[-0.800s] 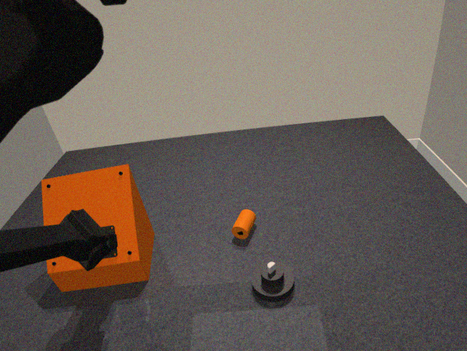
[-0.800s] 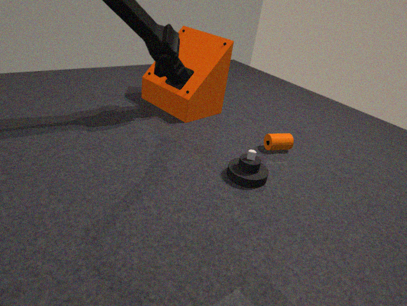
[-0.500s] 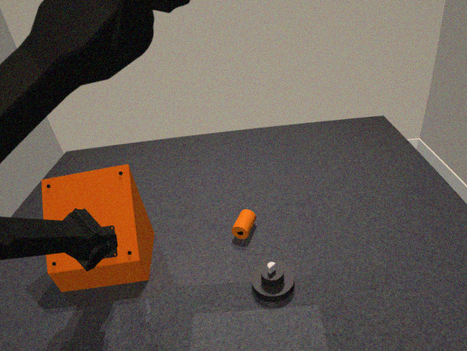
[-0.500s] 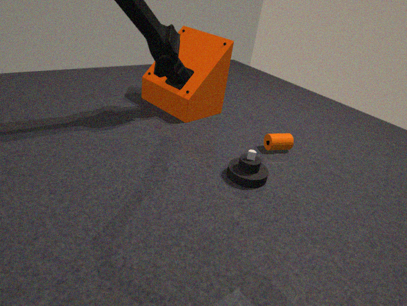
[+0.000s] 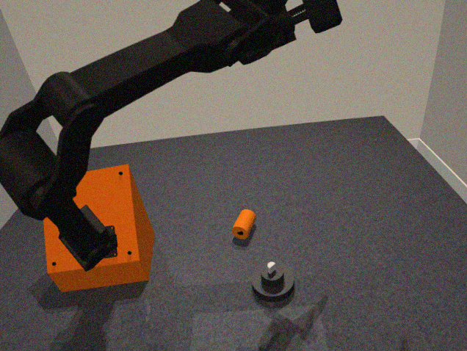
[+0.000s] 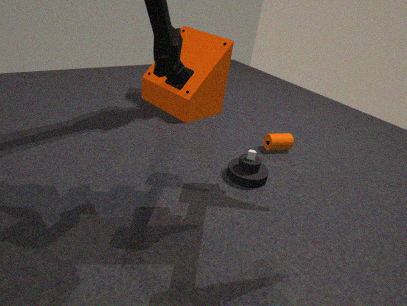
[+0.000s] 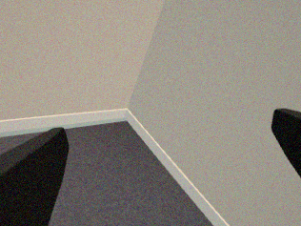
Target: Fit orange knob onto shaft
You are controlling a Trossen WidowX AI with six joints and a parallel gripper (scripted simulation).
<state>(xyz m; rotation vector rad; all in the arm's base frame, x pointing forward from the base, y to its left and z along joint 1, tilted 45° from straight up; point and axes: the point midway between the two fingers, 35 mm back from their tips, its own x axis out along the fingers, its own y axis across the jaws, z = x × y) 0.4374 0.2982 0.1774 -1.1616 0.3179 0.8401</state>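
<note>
My gripper tip is 150 mm past the orange knob, 30 mm to the left of it and 410 mm above it. The rest, counted from my gripper tip: round pedestal 130 mm behind, 200 mm to the right, 400 mm below.
</note>
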